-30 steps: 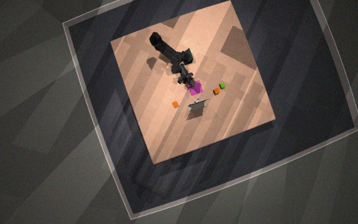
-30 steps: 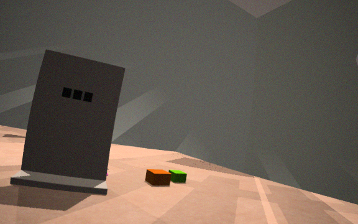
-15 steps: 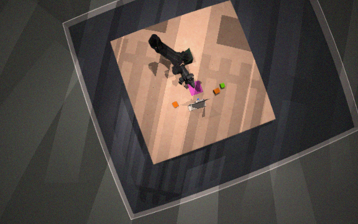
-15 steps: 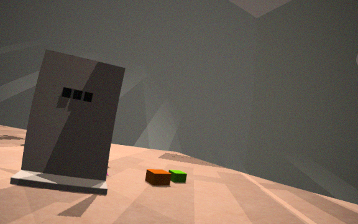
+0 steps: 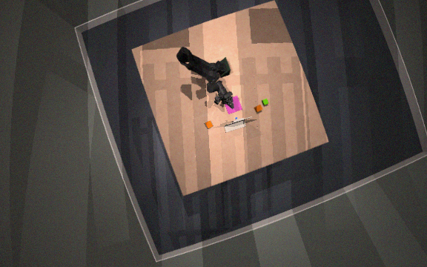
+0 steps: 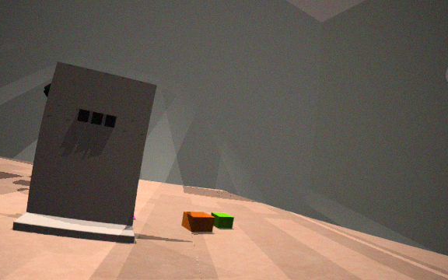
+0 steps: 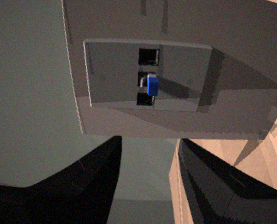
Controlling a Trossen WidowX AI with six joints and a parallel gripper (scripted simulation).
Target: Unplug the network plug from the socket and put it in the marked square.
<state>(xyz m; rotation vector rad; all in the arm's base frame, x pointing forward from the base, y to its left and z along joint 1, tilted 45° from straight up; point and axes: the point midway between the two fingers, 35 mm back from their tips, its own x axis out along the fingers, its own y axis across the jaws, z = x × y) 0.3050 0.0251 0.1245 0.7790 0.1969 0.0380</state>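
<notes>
The blue network plug lies 80 mm ahead of my gripper tip. Also, from my gripper tip: grey upright panel: 100 mm ahead, 60 mm below, 10 mm to the right; green block: 290 mm to the left, 160 mm below, 30 mm ahead; magenta marked square: 180 mm below, 50 mm behind, 40 mm to the left.
</notes>
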